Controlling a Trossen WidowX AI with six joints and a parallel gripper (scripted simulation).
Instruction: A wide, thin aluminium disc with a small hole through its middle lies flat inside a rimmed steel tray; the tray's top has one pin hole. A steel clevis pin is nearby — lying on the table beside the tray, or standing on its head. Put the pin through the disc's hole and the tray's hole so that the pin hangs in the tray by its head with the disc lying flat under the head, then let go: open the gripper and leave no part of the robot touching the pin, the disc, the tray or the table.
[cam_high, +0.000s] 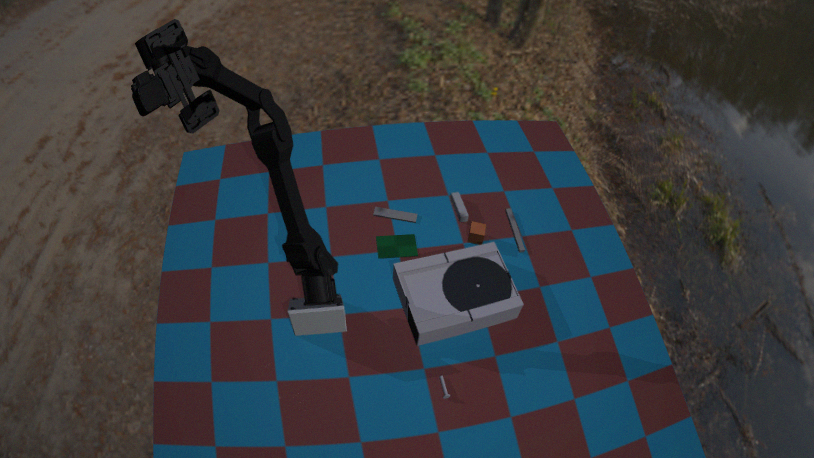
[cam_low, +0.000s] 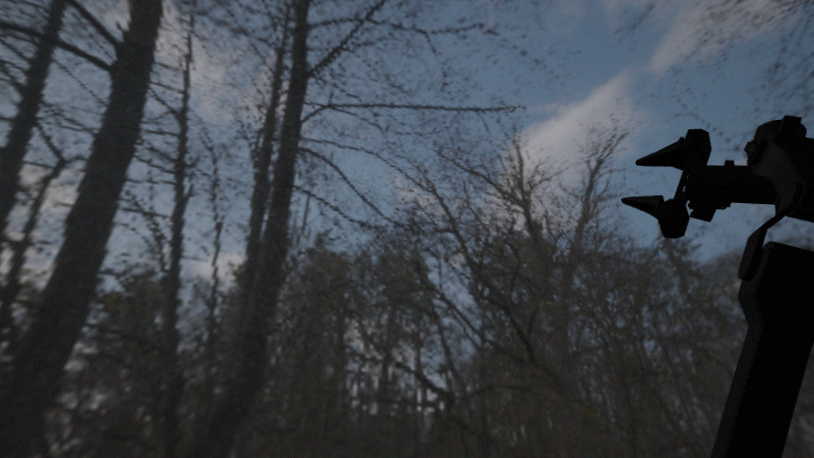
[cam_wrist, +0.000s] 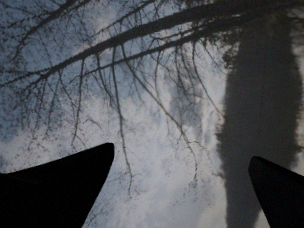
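The steel clevis pin lies 67 cm below my gripper tip, 39 cm ahead of it and 18 cm to the right of it. Also, from my gripper tip: steel tray (63 cm below, 45 cm ahead, 4 cm to the left); flat green piece (67 cm below, 33 cm ahead, 21 cm to the left); dark round disc (62 cm below, 49 cm ahead, 4 cm to the left).
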